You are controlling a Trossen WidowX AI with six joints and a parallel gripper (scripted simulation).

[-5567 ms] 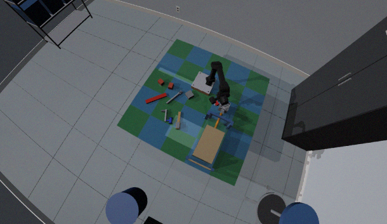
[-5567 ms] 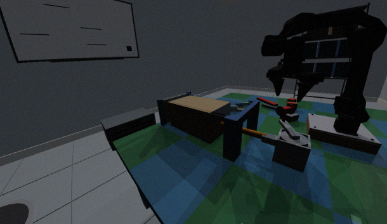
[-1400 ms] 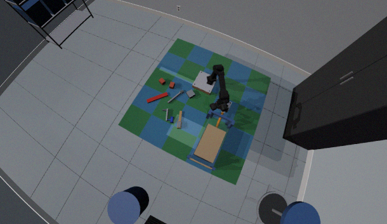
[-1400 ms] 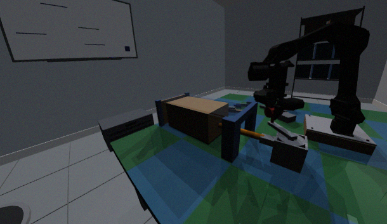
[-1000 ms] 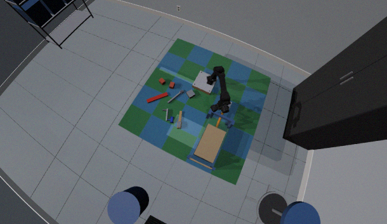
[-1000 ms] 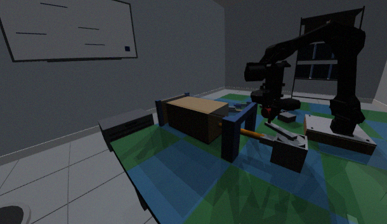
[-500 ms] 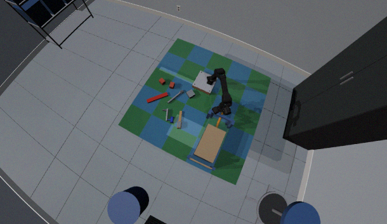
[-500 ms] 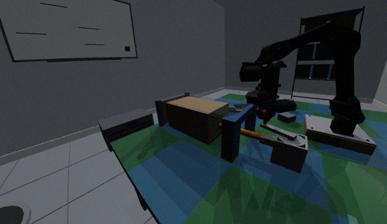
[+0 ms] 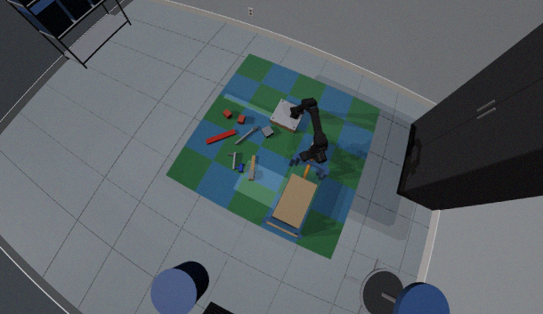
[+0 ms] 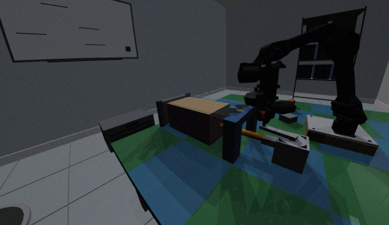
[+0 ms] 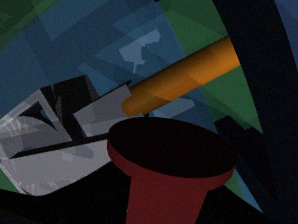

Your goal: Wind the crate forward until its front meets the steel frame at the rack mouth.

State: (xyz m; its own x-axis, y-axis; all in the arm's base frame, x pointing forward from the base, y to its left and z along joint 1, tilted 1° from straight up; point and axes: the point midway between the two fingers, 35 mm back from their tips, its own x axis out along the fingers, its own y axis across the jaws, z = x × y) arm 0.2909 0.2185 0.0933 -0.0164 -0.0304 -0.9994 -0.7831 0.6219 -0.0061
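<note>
My gripper tip is now 4 cm past the grey crank arm, 1 cm to the right of it and 1 cm above it. From my gripper tip the other things lie so: red knob (2 cm above); then blue steel frame (6 cm ahead, 2 cm to the left, 1 cm below); then grey winch (12 cm behind, 2 cm to the left, 8 cm below).
</note>
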